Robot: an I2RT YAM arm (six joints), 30 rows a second.
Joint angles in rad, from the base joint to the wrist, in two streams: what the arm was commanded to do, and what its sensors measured. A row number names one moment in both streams.
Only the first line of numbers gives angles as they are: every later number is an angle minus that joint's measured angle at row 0.
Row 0, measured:
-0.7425 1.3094 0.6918 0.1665 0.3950 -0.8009
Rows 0 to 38, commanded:
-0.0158 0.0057 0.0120 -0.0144 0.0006 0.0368
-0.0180 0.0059 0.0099 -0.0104 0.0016 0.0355
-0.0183 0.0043 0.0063 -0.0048 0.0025 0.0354
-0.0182 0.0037 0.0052 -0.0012 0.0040 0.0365
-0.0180 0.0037 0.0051 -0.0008 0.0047 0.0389
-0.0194 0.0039 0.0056 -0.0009 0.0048 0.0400
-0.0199 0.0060 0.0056 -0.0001 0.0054 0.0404
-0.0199 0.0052 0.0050 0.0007 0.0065 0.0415
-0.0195 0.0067 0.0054 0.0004 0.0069 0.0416
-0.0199 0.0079 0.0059 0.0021 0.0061 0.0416
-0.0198 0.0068 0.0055 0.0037 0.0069 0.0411
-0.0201 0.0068 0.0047 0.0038 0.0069 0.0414
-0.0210 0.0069 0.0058 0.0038 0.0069 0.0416
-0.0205 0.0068 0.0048 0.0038 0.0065 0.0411
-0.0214 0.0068 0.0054 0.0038 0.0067 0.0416
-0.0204 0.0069 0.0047 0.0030 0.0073 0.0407
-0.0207 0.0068 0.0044 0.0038 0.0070 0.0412
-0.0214 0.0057 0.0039 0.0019 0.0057 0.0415
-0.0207 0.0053 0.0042 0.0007 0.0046 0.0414
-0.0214 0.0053 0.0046 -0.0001 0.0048 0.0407
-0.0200 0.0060 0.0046 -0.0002 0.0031 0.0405
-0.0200 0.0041 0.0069 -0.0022 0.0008 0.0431
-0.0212 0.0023 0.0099 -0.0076 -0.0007 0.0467
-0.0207 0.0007 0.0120 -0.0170 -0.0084 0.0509
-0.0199 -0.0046 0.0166 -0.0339 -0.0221 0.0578
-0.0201 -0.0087 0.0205 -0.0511 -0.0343 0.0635
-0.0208 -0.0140 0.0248 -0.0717 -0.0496 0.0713
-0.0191 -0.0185 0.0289 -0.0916 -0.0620 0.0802
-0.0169 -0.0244 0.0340 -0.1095 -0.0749 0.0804
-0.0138 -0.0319 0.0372 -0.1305 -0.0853 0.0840
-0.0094 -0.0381 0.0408 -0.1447 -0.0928 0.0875
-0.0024 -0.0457 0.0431 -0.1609 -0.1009 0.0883
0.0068 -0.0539 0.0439 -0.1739 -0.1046 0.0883
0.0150 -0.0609 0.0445 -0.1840 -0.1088 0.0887
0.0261 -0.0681 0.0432 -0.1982 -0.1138 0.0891
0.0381 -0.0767 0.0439 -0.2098 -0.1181 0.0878
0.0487 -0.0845 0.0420 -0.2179 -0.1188 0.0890
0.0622 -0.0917 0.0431 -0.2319 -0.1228 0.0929
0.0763 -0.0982 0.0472 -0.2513 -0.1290 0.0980
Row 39, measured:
0.0476 -0.0717 0.0210 -0.1781 -0.1015 0.0732
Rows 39 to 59, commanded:
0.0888 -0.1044 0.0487 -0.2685 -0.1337 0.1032
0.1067 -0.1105 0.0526 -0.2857 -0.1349 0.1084
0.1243 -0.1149 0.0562 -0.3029 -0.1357 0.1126
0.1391 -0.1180 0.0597 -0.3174 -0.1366 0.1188
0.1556 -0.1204 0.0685 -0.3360 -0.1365 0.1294
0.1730 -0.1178 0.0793 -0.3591 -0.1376 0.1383
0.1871 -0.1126 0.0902 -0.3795 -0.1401 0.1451
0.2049 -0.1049 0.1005 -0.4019 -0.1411 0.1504
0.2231 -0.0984 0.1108 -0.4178 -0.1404 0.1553
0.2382 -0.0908 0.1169 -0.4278 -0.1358 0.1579
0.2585 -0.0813 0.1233 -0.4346 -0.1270 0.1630
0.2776 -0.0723 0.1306 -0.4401 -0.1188 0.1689
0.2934 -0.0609 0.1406 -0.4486 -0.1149 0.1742
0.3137 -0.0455 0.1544 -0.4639 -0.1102 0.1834
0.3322 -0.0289 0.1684 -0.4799 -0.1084 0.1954
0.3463 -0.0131 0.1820 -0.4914 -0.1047 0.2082
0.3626 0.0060 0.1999 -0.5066 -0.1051 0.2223
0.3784 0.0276 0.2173 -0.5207 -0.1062 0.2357
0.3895 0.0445 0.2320 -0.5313 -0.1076 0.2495
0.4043 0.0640 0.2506 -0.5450 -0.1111 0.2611
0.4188 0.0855 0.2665 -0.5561 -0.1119 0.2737
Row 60, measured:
0.3887 0.0500 0.2190 -0.4860 -0.1194 0.2087
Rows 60 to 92, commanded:
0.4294 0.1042 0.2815 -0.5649 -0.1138 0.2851
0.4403 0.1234 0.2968 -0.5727 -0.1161 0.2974
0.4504 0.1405 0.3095 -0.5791 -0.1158 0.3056
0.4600 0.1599 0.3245 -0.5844 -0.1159 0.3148
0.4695 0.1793 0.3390 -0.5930 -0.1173 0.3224
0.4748 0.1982 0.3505 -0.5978 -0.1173 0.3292
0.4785 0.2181 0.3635 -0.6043 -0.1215 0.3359
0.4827 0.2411 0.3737 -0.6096 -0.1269 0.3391
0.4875 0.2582 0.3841 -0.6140 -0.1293 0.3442
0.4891 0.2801 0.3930 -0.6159 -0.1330 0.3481
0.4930 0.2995 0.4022 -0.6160 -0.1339 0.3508
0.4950 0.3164 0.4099 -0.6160 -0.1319 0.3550
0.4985 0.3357 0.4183 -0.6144 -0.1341 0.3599
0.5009 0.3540 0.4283 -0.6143 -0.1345 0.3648
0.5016 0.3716 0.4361 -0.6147 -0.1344 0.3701
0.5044 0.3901 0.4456 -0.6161 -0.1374 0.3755
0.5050 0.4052 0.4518 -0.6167 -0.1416 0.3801
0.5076 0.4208 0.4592 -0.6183 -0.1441 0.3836
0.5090 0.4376 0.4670 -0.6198 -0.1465 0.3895
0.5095 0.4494 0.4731 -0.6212 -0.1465 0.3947
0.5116 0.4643 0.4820 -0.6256 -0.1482 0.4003
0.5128 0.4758 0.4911 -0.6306 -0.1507 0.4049
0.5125 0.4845 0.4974 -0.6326 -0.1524 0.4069
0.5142 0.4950 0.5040 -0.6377 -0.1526 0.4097
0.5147 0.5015 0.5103 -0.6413 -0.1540 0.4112
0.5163 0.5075 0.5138 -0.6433 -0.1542 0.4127
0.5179 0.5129 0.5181 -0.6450 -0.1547 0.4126
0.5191 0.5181 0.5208 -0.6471 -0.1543 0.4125
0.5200 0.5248 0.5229 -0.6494 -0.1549 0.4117
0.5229 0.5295 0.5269 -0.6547 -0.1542 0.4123
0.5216 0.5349 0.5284 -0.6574 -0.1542 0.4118
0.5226 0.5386 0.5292 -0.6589 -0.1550 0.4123
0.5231 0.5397 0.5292 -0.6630 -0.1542 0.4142
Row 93, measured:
0.5172 0.5173 0.5112 -0.6287 -0.1522 0.3944
